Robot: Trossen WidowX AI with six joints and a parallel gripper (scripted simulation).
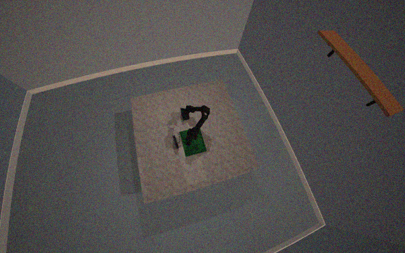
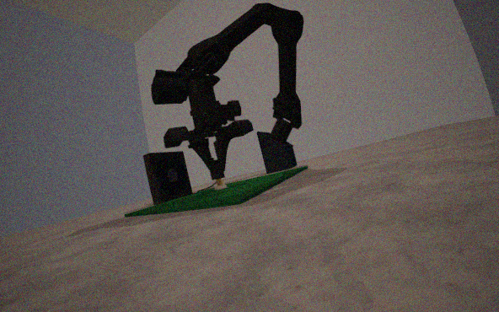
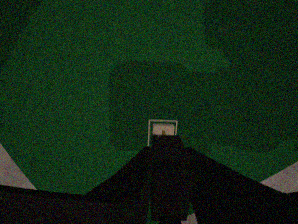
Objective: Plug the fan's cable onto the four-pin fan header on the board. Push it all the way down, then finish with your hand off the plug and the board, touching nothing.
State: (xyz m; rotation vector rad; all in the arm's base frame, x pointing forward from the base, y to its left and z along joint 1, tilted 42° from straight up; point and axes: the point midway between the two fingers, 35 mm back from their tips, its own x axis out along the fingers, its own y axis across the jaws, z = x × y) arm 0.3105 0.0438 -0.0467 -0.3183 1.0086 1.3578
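My gripper tip is 10 mm to the left of the fan plug and 10 mm below it. Round my gripper tip: green board 50 mm below, 30 mm to the left, 20 mm ahead; black fan 150 mm to the right, 20 mm above, 10 mm ahead; four-pin fan header 40 mm below, 10 mm to the right.
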